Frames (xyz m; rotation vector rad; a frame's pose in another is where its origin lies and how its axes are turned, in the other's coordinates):
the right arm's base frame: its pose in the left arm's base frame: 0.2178 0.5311 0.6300 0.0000 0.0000 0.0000
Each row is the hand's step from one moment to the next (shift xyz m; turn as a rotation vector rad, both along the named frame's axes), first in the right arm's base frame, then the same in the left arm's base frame.
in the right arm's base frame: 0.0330 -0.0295 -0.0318 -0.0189 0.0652 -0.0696
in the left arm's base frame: 0.0330 -0.0295 -0.0318 -0.0189 0.0652 -0.0696
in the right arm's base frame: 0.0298 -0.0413 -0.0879 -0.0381 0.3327 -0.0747
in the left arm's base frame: 0.0298 -0.0413 -0.0879 -0.0381 0.3327 -0.0747
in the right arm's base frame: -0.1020 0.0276 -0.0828 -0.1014 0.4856 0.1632
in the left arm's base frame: -0.1020 0.0276 -0.0828 -0.1014 0.4856 0.1632
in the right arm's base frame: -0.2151 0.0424 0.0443 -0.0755 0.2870 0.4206
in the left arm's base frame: -0.2151 0.0424 0.0443 -0.0755 0.2870 0.4206
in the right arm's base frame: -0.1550 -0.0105 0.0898 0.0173 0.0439 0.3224
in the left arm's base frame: -0.1550 -0.0105 0.0898 0.0173 0.0439 0.3224
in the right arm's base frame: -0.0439 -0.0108 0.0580 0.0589 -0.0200 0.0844
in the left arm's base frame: -0.0439 -0.0108 0.0580 0.0589 -0.0200 0.0844
